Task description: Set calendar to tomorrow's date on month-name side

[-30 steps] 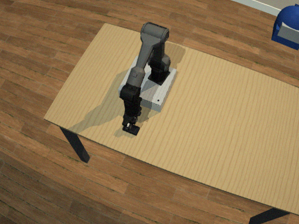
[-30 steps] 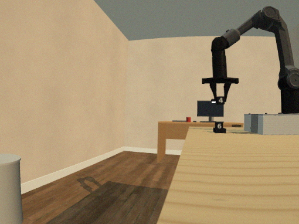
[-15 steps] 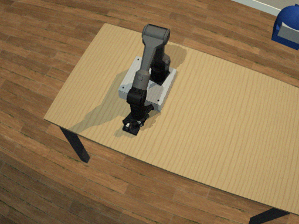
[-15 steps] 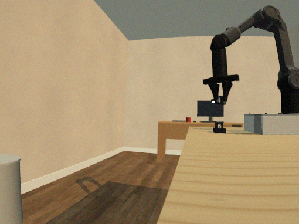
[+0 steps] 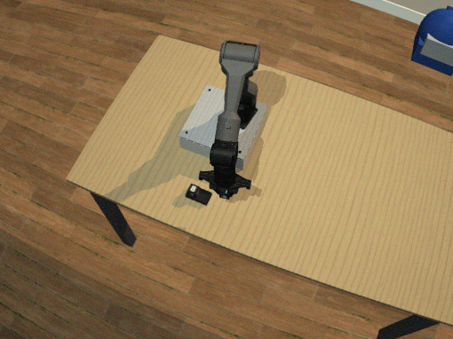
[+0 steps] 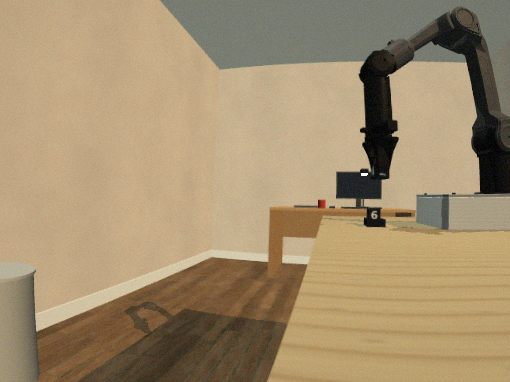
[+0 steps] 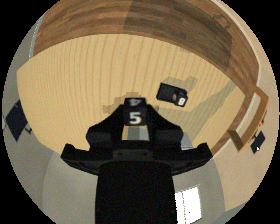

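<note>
Now: hand 10 mm short of the calendar tray, 90 mm to the left of it and 110 mm above it. Also, from my hand: black calendar cube right at my hand.
</note>
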